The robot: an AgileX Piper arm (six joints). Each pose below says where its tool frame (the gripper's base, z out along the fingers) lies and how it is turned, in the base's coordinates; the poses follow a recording.
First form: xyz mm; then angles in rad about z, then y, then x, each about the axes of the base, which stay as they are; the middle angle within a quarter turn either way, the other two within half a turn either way.
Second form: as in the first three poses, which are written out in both.
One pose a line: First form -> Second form
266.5 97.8 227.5 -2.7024 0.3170 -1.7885 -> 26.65 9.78 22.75 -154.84 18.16 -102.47
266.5 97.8 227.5 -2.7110 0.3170 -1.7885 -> 26.65 9.78 22.75 -155.33 18.16 -102.47
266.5 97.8 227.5 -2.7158 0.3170 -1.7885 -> 26.65 9.78 22.75 -155.60 18.16 -102.47
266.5 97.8 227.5 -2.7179 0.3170 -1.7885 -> 26.65 9.78 22.75 -155.72 18.16 -102.47
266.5 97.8 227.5 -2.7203 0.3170 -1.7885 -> 26.65 9.78 22.75 -155.86 18.16 -102.47
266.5 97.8 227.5 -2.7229 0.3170 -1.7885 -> 26.65 9.78 22.75 -156.01 18.16 -102.47
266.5 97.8 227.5 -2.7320 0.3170 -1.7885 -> 26.65 9.78 22.75 -156.53 18.16 -102.47
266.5 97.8 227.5 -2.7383 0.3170 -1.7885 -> 26.65 9.78 22.75 -156.89 18.16 -102.47
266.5 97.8 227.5 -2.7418 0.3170 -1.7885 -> 26.65 9.78 22.75 -157.09 18.16 -102.47
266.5 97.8 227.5 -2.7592 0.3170 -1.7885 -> 26.65 9.78 22.75 -158.09 18.16 -102.47
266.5 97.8 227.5 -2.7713 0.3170 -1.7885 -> 26.65 9.78 22.75 -158.78 18.16 -102.47
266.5 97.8 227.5 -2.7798 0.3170 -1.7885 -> 26.65 9.78 22.75 -159.27 18.16 -102.47
